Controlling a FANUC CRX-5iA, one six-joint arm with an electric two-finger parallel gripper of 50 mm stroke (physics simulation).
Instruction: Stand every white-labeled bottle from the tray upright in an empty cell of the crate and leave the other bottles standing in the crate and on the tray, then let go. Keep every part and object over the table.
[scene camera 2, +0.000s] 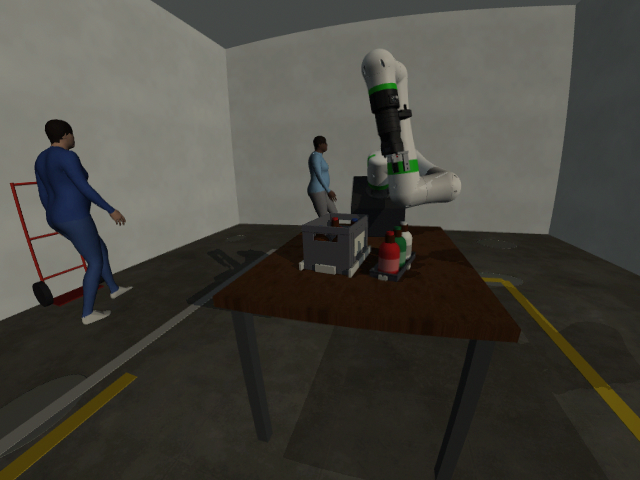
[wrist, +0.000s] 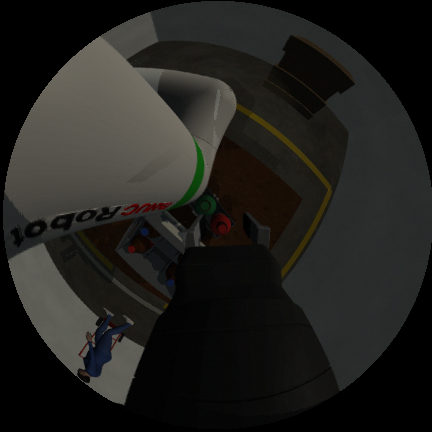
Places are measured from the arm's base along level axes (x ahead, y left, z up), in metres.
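Pixels of known places: gripper, between the fingertips: (scene camera 2: 401, 171) (wrist: 223, 220); arm's base, origin of its link: (scene camera 2: 378, 191).
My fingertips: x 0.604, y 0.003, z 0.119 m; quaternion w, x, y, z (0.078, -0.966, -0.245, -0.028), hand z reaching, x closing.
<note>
For each thing: its top centre in the pictures, then the offset to it from my fingertips. "spot": a spot on its surface instead. Level surfaces: height alone.
- dark tray, a spot on its surface: (scene camera 2: 376, 272) spot: dx +0.070, dy -0.085, dz -0.340 m
- red bottle, centre of its top: (wrist: 222, 228) (scene camera 2: 390, 231) dx +0.038, dy -0.038, dz -0.201 m
- green bottle, centre of its top: (wrist: 204, 205) (scene camera 2: 397, 226) dx -0.038, dy +0.002, dz -0.201 m
- white bottle, centre of its top: (scene camera 2: 404, 222) dx -0.122, dy +0.044, dz -0.201 m
- grey crate, centre of its top: (wrist: 154, 261) (scene camera 2: 337, 219) dx -0.110, dy -0.225, dz -0.186 m
- red-capped bottle, centre of its top: (wrist: 130, 249) (scene camera 2: 335, 217) dx -0.212, dy -0.241, dz -0.198 m
- brown table, height of its surface: dz -0.361 m
My gripper (scene camera 2: 401, 166) (wrist: 223, 220) is open and empty, high above the table. On the dark tray (scene camera 2: 376, 272), a red bottle (scene camera 2: 389, 256) (wrist: 221, 225) stands upright at the front, a green bottle (scene camera 2: 401, 249) (wrist: 205, 204) behind it, and a white bottle (scene camera 2: 407, 242) at the back, partly hidden; it does not show in the wrist view. The grey crate (scene camera 2: 323, 254) stands left of the tray. Inside it show a red-capped bottle (scene camera 2: 335, 221) (wrist: 131, 249), a blue-capped bottle (wrist: 144, 231) and another blue-capped bottle (wrist: 170, 282). The crate's cells are partly hidden.
The brown table (scene camera 2: 361, 304) carries crate and tray. My white forearm (wrist: 115, 150) covers part of the wrist view. A person in dark blue (scene camera 2: 64, 191) (wrist: 101, 347) stands left by a red hand truck (scene camera 2: 29, 238); another in light blue (scene camera 2: 318, 173) stands behind the table.
</note>
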